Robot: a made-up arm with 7 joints.
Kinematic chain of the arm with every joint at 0, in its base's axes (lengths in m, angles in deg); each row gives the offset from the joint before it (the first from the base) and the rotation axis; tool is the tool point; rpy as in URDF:
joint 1: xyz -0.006 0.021 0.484 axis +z
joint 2: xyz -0.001 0 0.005 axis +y
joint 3: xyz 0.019 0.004 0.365 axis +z
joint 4: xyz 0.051 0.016 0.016 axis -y
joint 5: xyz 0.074 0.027 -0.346 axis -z
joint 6: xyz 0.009 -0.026 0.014 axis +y
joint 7: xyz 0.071 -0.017 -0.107 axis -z
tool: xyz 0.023 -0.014 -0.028 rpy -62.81 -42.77 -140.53
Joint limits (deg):
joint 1: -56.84..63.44
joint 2: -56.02..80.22
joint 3: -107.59..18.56
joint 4: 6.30..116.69
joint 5: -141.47..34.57
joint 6: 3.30..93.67
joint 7: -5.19..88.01
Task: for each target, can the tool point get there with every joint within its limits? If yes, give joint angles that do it. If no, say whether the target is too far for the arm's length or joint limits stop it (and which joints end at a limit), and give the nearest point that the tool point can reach.
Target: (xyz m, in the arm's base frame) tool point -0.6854 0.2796 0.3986
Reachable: no: joint limits stop it (at a limit: joint 1, joint 2, joint 3, joint 6) | nearest point -0.6150 0.1959 0.5459 | short by 0.183 m
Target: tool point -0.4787 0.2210 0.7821
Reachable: no: joint limits stop it (at a limit: joint 1, joint 3, joint 6, joint 7) | nearest point -0.5524 0.1998 0.7977 | short by 0.078 m
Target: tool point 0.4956 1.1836 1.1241
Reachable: no: too far | nearest point 0.2993 0.7286 0.8757 | short by 0.554 m
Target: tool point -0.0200 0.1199 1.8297
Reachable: no: too far | nearest point -0.0151 0.0851 1.3497 | short by 0.481 m
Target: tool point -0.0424 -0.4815 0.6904
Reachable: yes | joints -18.54 8.81 -79.13 66.93 9.37 44.01 71.39
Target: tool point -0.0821 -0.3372 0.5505
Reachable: yes | joints -46.29 1.41 -59.73 50.17 17.38 74.69 54.99
